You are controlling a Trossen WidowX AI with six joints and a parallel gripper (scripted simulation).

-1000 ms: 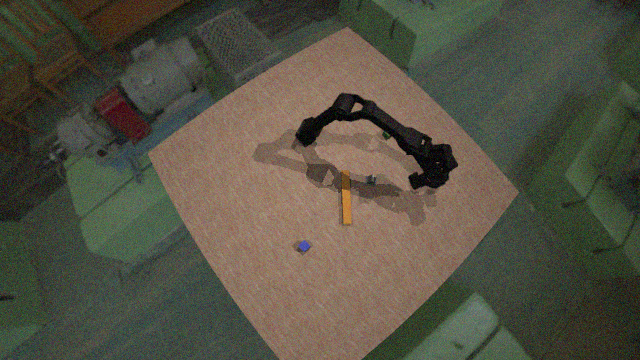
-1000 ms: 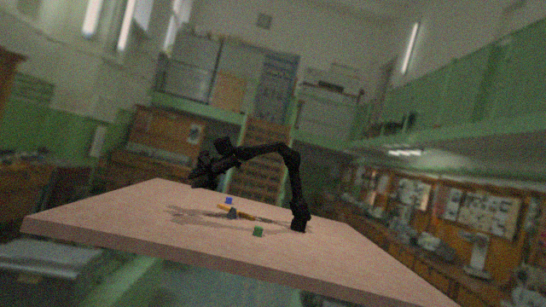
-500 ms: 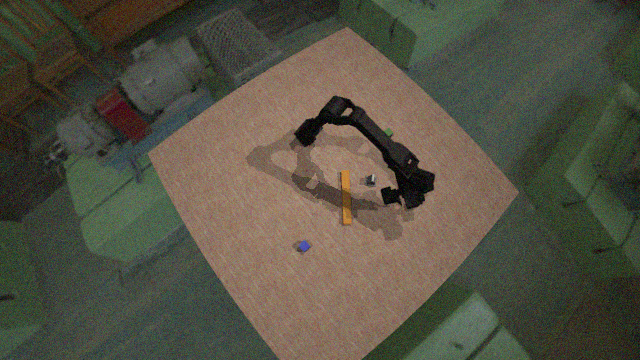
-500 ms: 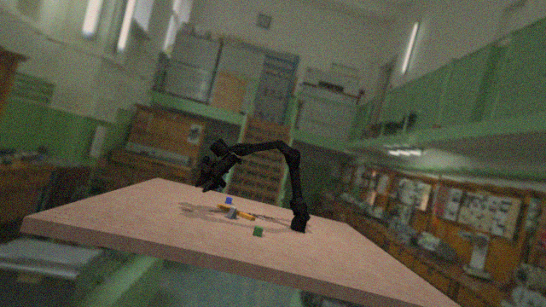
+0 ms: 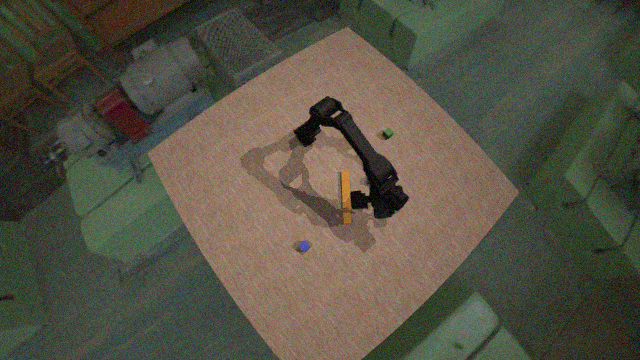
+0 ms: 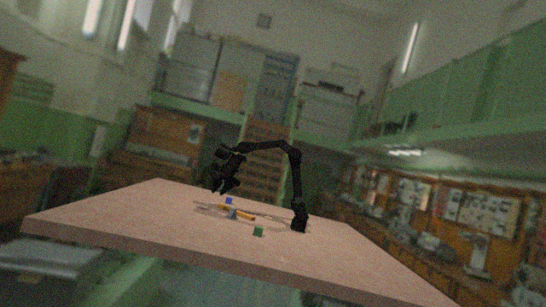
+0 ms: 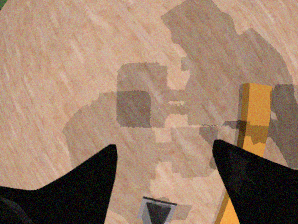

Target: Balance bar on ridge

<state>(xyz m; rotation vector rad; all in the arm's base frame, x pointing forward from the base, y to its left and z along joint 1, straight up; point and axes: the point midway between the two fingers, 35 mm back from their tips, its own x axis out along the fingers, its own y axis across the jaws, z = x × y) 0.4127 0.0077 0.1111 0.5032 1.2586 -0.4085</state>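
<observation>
Now: the orange bar 11 cm behind my gripper tip, 7 cm below it and 5 cm to the right of it. Also, from my gripper tip: small green cube 29 cm to the left, 21 cm behind, 6 cm below; small blue cube 30 cm to the right, 6 cm below, 6 cm behind.
</observation>
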